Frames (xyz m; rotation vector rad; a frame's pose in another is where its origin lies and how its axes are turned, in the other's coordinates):
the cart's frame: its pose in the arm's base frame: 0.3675 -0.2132 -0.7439 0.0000 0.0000 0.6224
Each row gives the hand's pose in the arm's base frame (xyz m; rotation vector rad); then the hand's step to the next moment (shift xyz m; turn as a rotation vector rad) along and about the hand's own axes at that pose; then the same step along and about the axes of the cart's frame.
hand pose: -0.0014 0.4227 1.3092 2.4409 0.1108 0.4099
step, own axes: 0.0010 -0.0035 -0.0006 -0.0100 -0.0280 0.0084
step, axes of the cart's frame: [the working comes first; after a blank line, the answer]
step, axes of the arm's base frame: 0.0008 0.0033 -0.0015 -0.0061 0.0152 -0.0262

0.0026 0.0022 -0.0015 0.0038 0.0159 -0.0262
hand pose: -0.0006 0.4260 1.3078 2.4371 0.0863 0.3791
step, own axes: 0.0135 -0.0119 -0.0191 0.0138 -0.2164 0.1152
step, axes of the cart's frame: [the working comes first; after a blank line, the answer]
step, axes of the arm's base frame: 0.0077 0.0230 0.0100 0.0543 0.1010 -0.2172

0.0197 0.0142 0.0100 0.1029 0.0504 -0.2172
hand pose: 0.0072 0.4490 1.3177 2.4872 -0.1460 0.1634
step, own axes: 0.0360 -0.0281 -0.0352 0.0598 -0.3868 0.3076
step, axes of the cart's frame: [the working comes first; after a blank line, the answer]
step, axes of the arm's base frame: 0.0367 0.0412 0.0167 0.1400 0.1166 -0.4633

0.0538 0.0121 0.0167 0.1817 0.0131 -0.4633
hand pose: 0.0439 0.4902 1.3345 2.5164 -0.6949 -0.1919
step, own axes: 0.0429 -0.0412 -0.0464 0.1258 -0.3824 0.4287
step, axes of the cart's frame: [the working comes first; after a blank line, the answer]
step, axes of the arm's base frame: 0.0672 0.0289 0.0185 0.1627 0.0257 -0.5645

0.0714 -0.0157 0.0185 0.1472 -0.0740 -0.5645
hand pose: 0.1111 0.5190 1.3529 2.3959 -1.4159 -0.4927
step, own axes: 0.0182 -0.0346 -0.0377 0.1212 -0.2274 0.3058
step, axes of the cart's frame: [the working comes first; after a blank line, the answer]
step, axes of the arm's base frame: 0.0517 0.0034 0.0162 0.0951 -0.0304 -0.3872

0.0440 -0.0274 0.0162 0.0596 -0.0801 -0.3872
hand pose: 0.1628 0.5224 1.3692 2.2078 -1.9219 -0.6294
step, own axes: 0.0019 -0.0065 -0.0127 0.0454 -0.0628 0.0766
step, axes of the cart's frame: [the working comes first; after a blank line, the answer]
step, axes of the arm's base frame: 0.0112 -0.0028 0.0086 0.0305 -0.0212 -0.1024

0.0075 -0.0088 0.0086 0.0124 -0.0351 -0.1024
